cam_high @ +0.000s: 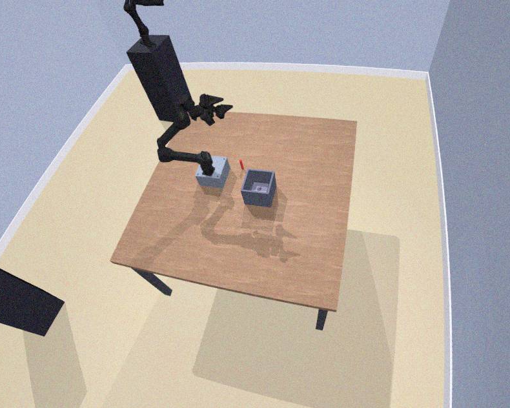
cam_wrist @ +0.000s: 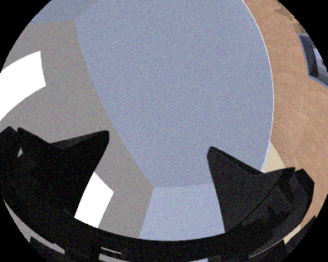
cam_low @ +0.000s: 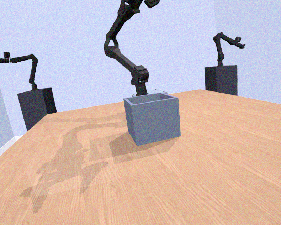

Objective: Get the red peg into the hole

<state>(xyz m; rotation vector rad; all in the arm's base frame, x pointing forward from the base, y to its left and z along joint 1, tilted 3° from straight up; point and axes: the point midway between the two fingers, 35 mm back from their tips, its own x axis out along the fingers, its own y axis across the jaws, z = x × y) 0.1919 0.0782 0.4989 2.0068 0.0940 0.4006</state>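
Right now my gripper tip is 8 cm past the red peg, 9 cm to the right of it and 57 cm above it. From my gripper tip the other things lie so: plate: 11 cm ahead, 7 cm to the right, 57 cm below.
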